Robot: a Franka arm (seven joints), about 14 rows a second.
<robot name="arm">
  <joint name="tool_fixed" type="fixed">
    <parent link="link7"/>
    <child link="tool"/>
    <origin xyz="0 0 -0.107" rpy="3.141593 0 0"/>
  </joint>
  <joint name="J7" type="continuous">
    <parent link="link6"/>
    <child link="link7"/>
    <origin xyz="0.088 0 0" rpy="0 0 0"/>
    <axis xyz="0 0 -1"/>
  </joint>
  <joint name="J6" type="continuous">
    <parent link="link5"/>
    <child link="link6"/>
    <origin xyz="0 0 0" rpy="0 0 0"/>
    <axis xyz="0 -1 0"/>
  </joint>
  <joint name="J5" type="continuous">
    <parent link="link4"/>
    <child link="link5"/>
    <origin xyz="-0.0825 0 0.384" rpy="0 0 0"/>
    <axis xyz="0 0 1"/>
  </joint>
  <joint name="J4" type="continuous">
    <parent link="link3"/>
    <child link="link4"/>
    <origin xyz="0.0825 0 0" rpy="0 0 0"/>
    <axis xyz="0 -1 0"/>
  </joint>
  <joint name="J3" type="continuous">
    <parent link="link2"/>
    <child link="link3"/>
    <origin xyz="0 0 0.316" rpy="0 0 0"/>
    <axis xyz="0 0 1"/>
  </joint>
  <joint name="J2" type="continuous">
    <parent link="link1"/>
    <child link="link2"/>
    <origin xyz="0 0 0" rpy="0 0 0"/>
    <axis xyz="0 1 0"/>
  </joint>
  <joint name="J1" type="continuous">
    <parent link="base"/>
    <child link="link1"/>
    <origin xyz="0 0 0.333" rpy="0 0 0"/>
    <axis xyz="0 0 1"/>
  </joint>
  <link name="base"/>
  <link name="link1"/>
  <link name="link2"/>
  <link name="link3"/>
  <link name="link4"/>
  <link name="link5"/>
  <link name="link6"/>
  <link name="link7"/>
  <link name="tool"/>
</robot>
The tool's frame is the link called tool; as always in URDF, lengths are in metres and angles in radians. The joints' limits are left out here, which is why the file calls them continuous.
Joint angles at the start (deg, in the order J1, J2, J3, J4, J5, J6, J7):
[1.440, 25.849, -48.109, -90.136, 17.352, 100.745, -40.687]
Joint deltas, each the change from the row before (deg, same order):
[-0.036, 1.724, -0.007, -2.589, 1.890, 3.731, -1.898]
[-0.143, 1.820, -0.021, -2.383, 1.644, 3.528, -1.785]
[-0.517, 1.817, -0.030, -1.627, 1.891, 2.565, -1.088]
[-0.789, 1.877, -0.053, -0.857, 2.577, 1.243, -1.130]
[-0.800, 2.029, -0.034, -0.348, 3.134, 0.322, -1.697]
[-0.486, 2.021, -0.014, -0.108, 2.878, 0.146, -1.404]
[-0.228, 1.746, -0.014, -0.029, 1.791, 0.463, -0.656]
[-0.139, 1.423, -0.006, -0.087, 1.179, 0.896, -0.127]
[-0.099, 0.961, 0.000, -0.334, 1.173, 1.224, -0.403]
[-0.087, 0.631, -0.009, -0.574, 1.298, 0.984, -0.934]
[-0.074, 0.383, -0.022, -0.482, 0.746, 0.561, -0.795]
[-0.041, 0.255, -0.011, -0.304, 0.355, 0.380, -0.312]
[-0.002, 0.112, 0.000, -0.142, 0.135, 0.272, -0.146]
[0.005, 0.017, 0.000, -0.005, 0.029, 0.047, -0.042]
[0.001, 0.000, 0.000, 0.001, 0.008, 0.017, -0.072]
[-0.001, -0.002, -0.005, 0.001, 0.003, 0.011, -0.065]
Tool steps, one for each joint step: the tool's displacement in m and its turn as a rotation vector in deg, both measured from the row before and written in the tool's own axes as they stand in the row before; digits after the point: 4 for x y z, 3 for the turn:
[0.0032, 0.0053, 0.0295, 0.121, 0.363, -0.548]
[0.0004, 0.0065, 0.0288, -0.182, 0.077, -0.274]
[-0.0020, 0.0083, 0.0242, 0.140, 0.098, 0.752]
[-0.0028, 0.0087, 0.0206, 1.009, 0.154, 1.081]
[-0.0019, 0.0073, 0.0194, 1.658, 0.171, 0.621]
[0.0000, 0.0046, 0.0177, 1.418, 0.096, 0.452]
[0.0008, 0.0036, 0.0144, 0.460, -0.136, 0.503]
[0.0007, 0.0036, 0.0114, -0.182, -0.029, 0.708]
[-0.0002, 0.0035, 0.0087, -0.265, 0.441, 0.471]
[-0.0019, 0.0030, 0.0077, 0.125, 0.523, 0.098]
[-0.0023, 0.0023, 0.0055, 0.117, 0.175, -0.068]
[-0.0016, 0.0015, 0.0035, -0.018, 0.029, 0.094]
[-0.0005, 0.0007, 0.0015, -0.099, 0.052, 0.009]
[0.0001, 0.0000, 0.0001, -0.023, 0.028, -0.029]
[0.0000, 0.0000, 0.0000, -0.010, 0.016, -0.070]
[0.0000, 0.0001, -0.0001, -0.010, 0.013, -0.060]

